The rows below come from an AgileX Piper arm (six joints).
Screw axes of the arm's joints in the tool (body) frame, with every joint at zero. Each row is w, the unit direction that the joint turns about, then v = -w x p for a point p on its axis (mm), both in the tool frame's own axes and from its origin. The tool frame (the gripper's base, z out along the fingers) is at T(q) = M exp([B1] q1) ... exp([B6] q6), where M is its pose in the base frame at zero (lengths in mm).
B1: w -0.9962 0 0.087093 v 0.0 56.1 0.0
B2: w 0 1 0 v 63.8 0.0 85.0
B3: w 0 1 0 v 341.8 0.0 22.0
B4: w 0 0 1 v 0.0 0.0 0.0
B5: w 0 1 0 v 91.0 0.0 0.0
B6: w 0 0 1 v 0.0 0.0 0.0
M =
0.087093 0 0.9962 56.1
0 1 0 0.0
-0.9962 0 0.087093 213.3
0 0 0 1
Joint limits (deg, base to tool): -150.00..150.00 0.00..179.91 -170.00..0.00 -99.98..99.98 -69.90..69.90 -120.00..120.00
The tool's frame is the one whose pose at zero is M.
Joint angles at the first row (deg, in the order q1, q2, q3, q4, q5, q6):
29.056, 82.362, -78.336, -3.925, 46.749, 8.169
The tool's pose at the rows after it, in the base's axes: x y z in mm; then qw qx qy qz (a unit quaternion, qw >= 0):
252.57, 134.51, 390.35, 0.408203, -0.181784, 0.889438, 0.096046
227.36, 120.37, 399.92, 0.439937, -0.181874, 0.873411, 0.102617
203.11, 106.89, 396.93, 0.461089, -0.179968, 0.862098, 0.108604
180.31, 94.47, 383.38, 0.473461, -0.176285, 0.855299, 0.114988
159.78, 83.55, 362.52, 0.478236, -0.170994, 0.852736, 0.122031
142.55, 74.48, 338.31, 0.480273, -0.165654, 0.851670, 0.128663
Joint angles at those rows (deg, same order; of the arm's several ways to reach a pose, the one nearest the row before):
29.074, 75.983, -75.789, -4.582, 45.386, 7.690
29.095, 69.640, -71.670, -4.923, 43.494, 7.433
29.095, 63.383, -65.818, -5.147, 41.062, 7.582
29.096, 57.218, -58.614, -5.225, 38.248, 8.110
29.096, 51.410, -50.846, -5.102, 35.436, 8.903
29.094, 46.248, -43.215, -4.971, 32.467, 9.751

